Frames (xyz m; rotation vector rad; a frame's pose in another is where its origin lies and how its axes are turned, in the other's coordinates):
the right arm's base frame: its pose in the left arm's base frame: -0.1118 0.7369 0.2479 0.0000 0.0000 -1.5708
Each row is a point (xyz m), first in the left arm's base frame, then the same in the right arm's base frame.
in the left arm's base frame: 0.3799 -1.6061 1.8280
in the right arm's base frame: 2.3430 0.4917 1.5801
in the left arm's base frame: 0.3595 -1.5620 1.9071
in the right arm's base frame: 2.2989 0.4713 1.6592
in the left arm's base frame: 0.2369 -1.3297 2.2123
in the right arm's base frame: 2.0666 0.3487 1.9644
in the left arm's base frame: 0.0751 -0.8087 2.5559
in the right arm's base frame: 1.5456 0.1869 2.3080
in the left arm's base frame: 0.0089 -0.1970 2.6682
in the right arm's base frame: 0.9339 0.1207 2.4203
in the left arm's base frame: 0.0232 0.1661 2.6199
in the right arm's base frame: 0.5708 0.1350 2.3720
